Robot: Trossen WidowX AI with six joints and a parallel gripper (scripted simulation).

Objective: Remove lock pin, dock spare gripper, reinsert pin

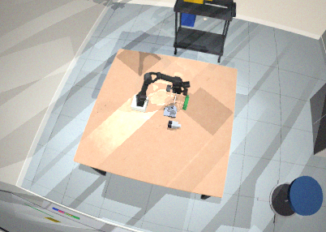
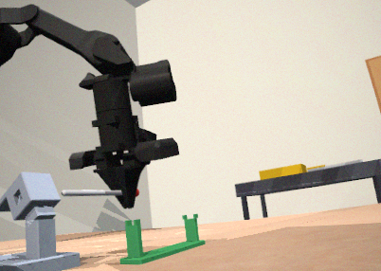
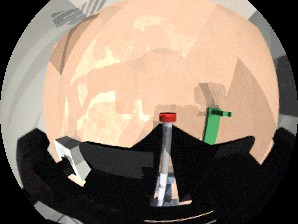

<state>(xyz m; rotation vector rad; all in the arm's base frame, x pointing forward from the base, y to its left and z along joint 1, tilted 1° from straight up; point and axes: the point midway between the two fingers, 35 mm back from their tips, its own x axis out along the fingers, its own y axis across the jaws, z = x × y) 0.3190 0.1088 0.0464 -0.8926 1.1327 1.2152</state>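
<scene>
The green cradle is 90 mm ahead of my gripper tip, 60 mm to the right of it and 40 mm below it. From my gripper tip the other things lie so: spare gripper (300 mm to the right, 40 mm below, 10 mm behind); socket (170 mm to the right, 40 mm behind, 10 mm below).
</scene>
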